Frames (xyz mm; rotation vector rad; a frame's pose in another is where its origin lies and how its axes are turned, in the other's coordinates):
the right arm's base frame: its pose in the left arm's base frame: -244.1 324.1 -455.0 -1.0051 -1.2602 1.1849
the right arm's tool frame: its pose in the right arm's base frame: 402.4 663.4 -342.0 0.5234 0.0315 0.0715
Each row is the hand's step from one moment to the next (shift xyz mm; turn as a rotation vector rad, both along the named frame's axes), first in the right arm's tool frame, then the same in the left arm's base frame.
Working: the right arm's tool frame: its pose in the left arm's base frame: 12.4 842.2 -1075.3 -0.6778 -0.8260 1.4496

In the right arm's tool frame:
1: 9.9 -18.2 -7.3 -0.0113 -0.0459 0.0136
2: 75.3 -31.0 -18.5 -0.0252 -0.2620 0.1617
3: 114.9 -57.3 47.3 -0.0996 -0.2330 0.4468
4: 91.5 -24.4 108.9 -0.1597 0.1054 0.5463
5: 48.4 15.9 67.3 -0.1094 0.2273 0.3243
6: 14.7 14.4 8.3 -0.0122 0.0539 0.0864
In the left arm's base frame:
1: 15.8 9.9 11.5 0.0157 -0.0138 0.0445
2: 28.8 75.6 20.5 0.0188 -0.0471 0.3047
3: -12.2 108.6 82.4 -0.2272 -0.1451 0.4372
4: -80.1 80.9 88.6 -0.4989 -0.2033 0.2118
5: -66.8 42.8 28.8 -0.3895 -0.1302 -0.0104
6: -15.8 14.4 -6.0 -0.1009 -0.0180 0.0039

